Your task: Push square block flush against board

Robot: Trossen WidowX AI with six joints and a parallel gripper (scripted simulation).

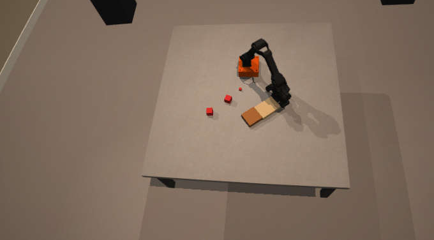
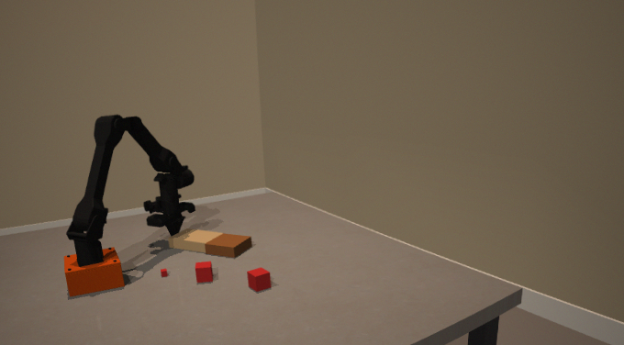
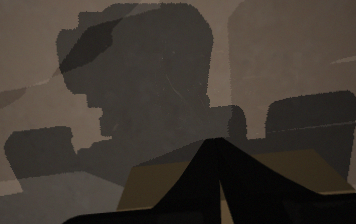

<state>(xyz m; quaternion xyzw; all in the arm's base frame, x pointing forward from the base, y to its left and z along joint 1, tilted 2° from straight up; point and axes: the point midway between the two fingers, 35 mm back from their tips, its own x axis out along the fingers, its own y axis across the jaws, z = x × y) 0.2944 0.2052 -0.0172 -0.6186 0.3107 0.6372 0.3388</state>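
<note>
Right now the board is 5 cm ahead of my gripper tip, 7 cm to the right of it and 1 cm above it. Round my gripper tip: square block (12 cm ahead, 17 cm to the right, 1 cm above); then red cube (11 cm behind, 25 cm to the right).
</note>
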